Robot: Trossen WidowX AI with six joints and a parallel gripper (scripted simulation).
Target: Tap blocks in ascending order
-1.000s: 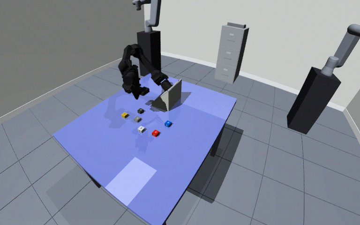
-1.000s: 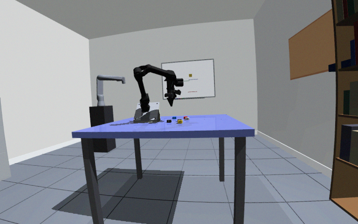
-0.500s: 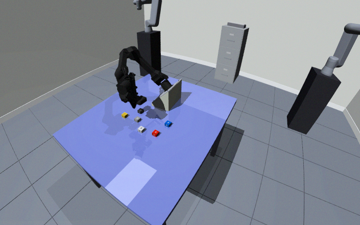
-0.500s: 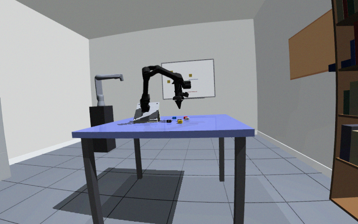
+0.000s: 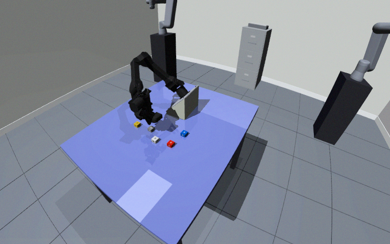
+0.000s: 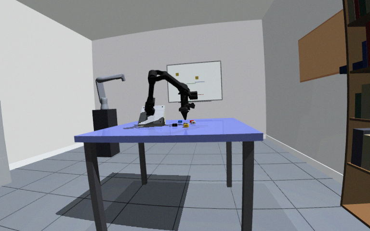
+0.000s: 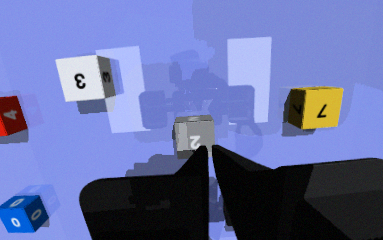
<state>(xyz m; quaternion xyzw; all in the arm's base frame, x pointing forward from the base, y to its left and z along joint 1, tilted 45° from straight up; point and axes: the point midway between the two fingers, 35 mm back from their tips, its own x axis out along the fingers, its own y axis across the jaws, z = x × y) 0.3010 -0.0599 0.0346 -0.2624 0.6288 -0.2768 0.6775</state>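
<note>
Right now my gripper tip is 30 mm above the grey block 2 and 10 mm to the right of it. The rest, counted from my gripper tip: yellow block: 100 mm to the right, 30 mm below, 10 mm ahead; then white block 3: 90 mm to the left, 60 mm ahead, 30 mm below; then dark block 1: 80 mm behind, 30 mm to the right, 30 mm below.
</note>
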